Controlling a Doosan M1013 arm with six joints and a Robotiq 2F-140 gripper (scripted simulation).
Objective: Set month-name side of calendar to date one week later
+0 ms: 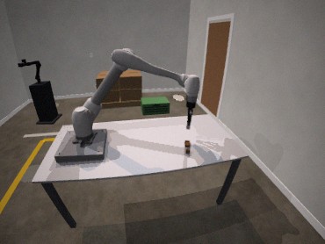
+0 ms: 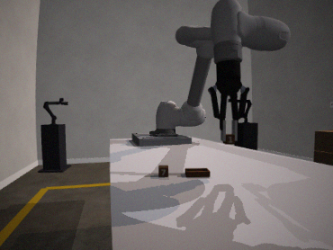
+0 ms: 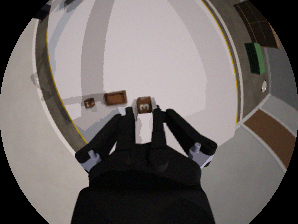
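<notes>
The brown tray is 2 cm behind my hand, 10 cm to the right of it and 13 cm below it.
</notes>
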